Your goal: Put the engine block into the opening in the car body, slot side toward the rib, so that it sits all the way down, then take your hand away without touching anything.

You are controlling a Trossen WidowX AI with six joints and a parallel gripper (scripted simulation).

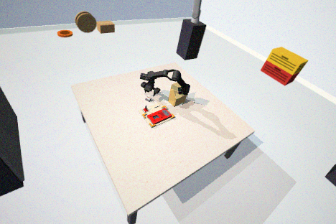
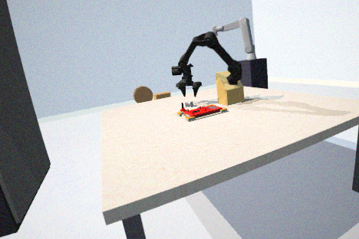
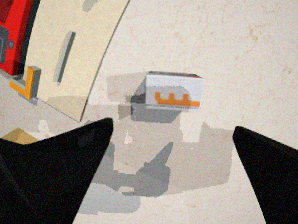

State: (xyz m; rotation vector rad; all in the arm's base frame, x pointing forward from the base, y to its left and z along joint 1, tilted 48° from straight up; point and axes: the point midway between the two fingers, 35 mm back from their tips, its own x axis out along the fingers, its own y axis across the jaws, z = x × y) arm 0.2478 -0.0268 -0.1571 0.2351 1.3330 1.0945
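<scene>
The engine block is 10 mm ahead of my gripper tip, 10 mm to the left of it and 50 mm below it.
</scene>
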